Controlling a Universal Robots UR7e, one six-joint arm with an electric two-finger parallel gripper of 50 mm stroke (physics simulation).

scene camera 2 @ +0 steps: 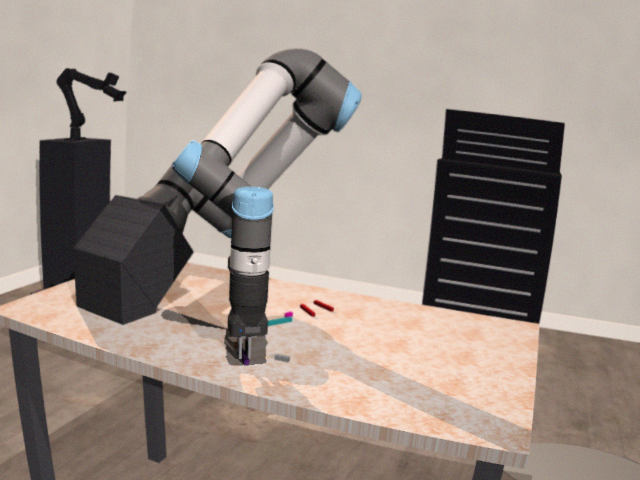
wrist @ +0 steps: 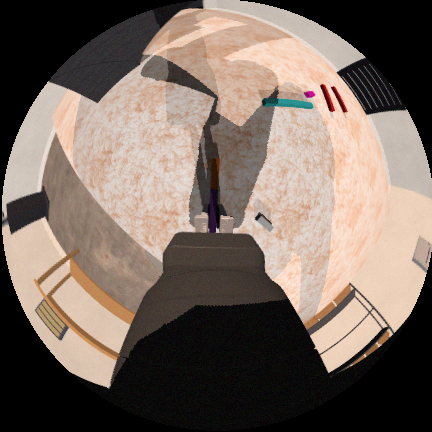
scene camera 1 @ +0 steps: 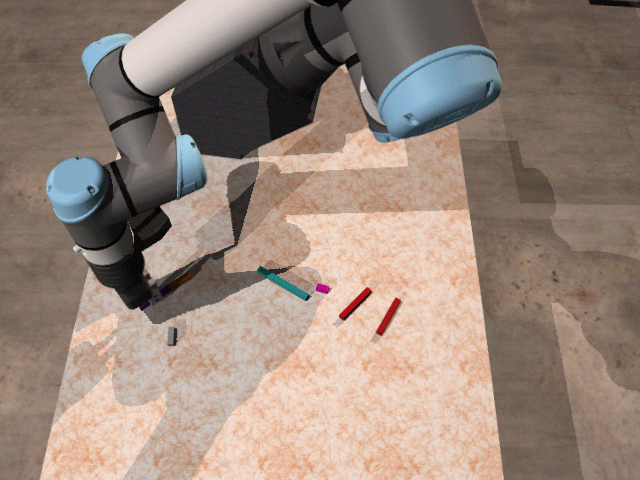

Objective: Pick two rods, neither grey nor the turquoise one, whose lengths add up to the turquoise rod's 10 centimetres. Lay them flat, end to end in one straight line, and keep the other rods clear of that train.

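Frame: origin at the arm's base, x ahead, y left, z up, level; centimetres.
Where they show: gripper, fingertip midpoint: [scene camera 2: 243, 356] [wrist: 212, 211] [scene camera 1: 154, 297]; arm's base, link origin: [scene camera 2: 154, 223] [scene camera 1: 289, 54].
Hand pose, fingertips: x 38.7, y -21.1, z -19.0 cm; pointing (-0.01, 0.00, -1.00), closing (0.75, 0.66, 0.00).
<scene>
Things, the pixels of their centre, and the offset from my fingertips.
- purple rod, body centre: [wrist: 212, 210] [scene camera 1: 154, 297] [scene camera 2: 243, 356] dx -0.1, dy +0.0, dz +0.0 cm
- orange rod, body centre: [wrist: 214, 173] [scene camera 1: 180, 281] dx -3.4, dy +3.9, dz -0.1 cm
- turquoise rod, body centre: [scene camera 1: 282, 283] [wrist: 289, 102] [scene camera 2: 273, 322] dx -3.6, dy +21.4, dz -0.1 cm
- grey rod, body centre: [wrist: 264, 222] [scene camera 1: 171, 336] [scene camera 2: 282, 358] dx +6.8, dy +4.0, dz -0.1 cm
- short magenta rod, body centre: [scene camera 1: 322, 288] [wrist: 309, 93] [scene camera 2: 288, 314] dx -2.9, dy +28.1, dz -0.1 cm
My gripper [scene camera 1: 154, 296] [scene camera 2: 246, 352] [wrist: 212, 211] is shut on the purple rod [scene camera 1: 164, 289] [scene camera 2: 246, 360] [wrist: 213, 204], low at the table top. The orange rod [scene camera 1: 180, 280] [wrist: 214, 172] lies flat, in line with the purple rod. Their facing ends appear to meet; a tiny gap cannot be ruled out. The gripper hides the purple rod's middle in scene camera 1; the orange rod does not show in scene camera 2. The turquoise rod [scene camera 1: 286, 285] [scene camera 2: 280, 321] [wrist: 289, 104] lies apart, towards the table's middle.
The grey rod [scene camera 1: 172, 336] [scene camera 2: 281, 357] [wrist: 265, 222] lies near the gripper, apart from the purple rod. A short magenta rod [scene camera 1: 322, 288] [scene camera 2: 288, 314] [wrist: 310, 94] lies beside the turquoise rod's end. Two red rods [scene camera 1: 355, 303] [scene camera 1: 388, 316] lie farther right in scene camera 1.
</scene>
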